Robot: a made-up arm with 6 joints. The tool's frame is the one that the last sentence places.
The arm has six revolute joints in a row. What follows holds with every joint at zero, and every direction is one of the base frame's.
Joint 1 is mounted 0.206 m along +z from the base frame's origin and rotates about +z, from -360 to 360 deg.
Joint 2 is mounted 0.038 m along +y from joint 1 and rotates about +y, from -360 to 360 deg.
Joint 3 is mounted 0.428 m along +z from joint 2 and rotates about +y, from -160 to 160 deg.
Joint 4 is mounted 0.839 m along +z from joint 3 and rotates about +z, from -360 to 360 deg.
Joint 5 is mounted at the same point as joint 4 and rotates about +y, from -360 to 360 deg.
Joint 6 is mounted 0.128 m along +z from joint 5 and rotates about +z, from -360 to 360 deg.
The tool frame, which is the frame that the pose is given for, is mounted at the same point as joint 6; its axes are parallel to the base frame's.
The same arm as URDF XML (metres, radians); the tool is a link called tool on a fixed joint. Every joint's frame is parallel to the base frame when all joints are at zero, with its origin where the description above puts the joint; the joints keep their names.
<robot name="arm">
  <link name="base_link"/>
  <link name="link1"/>
  <link name="link2"/>
  <link name="link3"/>
  <link name="link4"/>
  <link name="link5"/>
  <link name="link6"/>
  <link name="tool"/>
  <joint name="joint 1" type="revolute">
    <parent link="base_link"/>
    <child link="link1"/>
    <origin xyz="0 0 0.206" rpy="0 0 0"/>
    <axis xyz="0 0 1"/>
    <limit lower="-6.2832" upper="6.2832"/>
  </joint>
  <joint name="joint 2" type="revolute">
    <parent link="link1"/>
    <child link="link2"/>
    <origin xyz="0 0.038 0" rpy="0 0 0"/>
    <axis xyz="0 1 0"/>
    <limit lower="-6.2832" upper="6.2832"/>
  </joint>
  <joint name="joint 3" type="revolute">
    <parent link="link2"/>
    <child link="link3"/>
    <origin xyz="0 0 0.428" rpy="0 0 0"/>
    <axis xyz="0 1 0"/>
    <limit lower="-2.7925" upper="2.7925"/>
  </joint>
  <joint name="joint 4" type="revolute">
    <parent link="link3"/>
    <child link="link4"/>
    <origin xyz="0 0 0.839" rpy="0 0 0"/>
    <axis xyz="0 0 1"/>
    <limit lower="-6.2832" upper="6.2832"/>
  </joint>
  <joint name="joint 5" type="revolute">
    <parent link="link4"/>
    <child link="link5"/>
    <origin xyz="0 0 0" rpy="0 0 0"/>
    <axis xyz="0 1 0"/>
    <limit lower="-6.2832" upper="6.2832"/>
  </joint>
  <joint name="joint 6" type="revolute">
    <parent link="link5"/>
    <child link="link6"/>
    <origin xyz="0 0 0.128" rpy="0 0 0"/>
    <axis xyz="0 0 1"/>
    <limit lower="-6.2832" upper="6.2832"/>
  </joint>
  <joint name="tool_joint" type="fixed">
    <parent link="link6"/>
    <child link="tool"/>
    <origin xyz="0 0 0" rpy="0 0 0"/>
  </joint>
</robot>

